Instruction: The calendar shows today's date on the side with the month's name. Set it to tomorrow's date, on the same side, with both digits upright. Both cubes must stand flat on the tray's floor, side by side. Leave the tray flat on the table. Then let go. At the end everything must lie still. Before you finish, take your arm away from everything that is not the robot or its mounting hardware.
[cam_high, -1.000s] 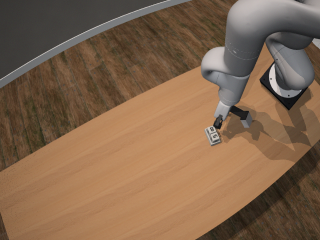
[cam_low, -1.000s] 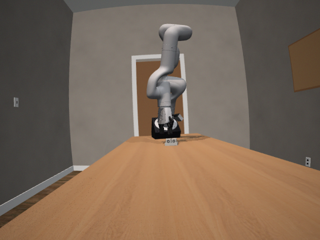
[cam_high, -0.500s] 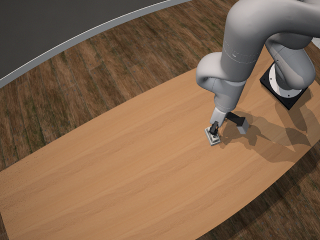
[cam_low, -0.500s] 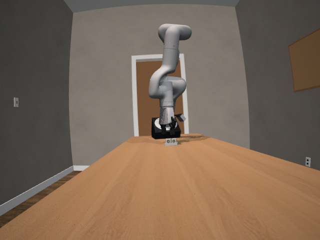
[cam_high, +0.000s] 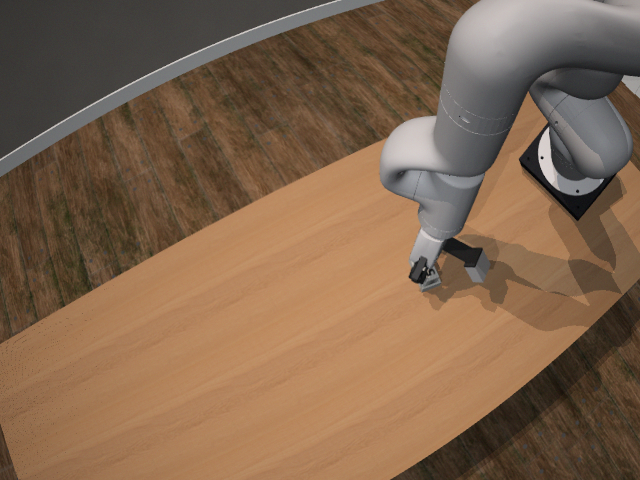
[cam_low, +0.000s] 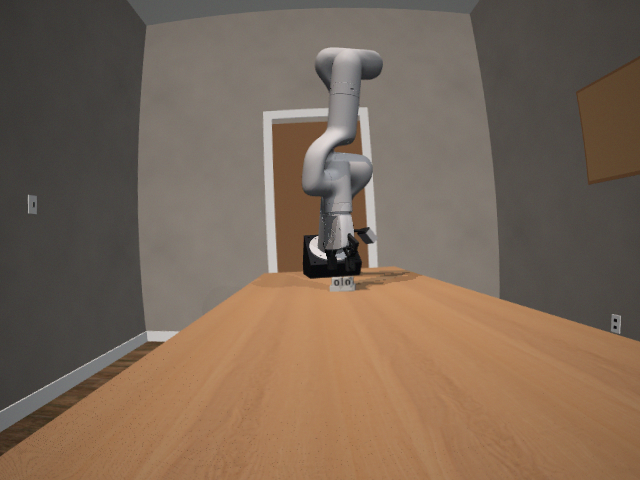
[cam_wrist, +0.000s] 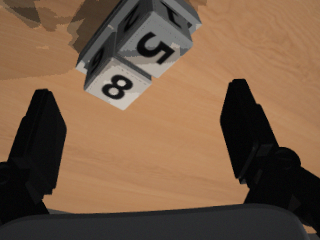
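Right now the white digit cube is 50 mm below my hand, 10 mm to the right of it and 10 mm behind it. The rest, counted from my hand: calendar tray (60 mm below, 10 mm behind).
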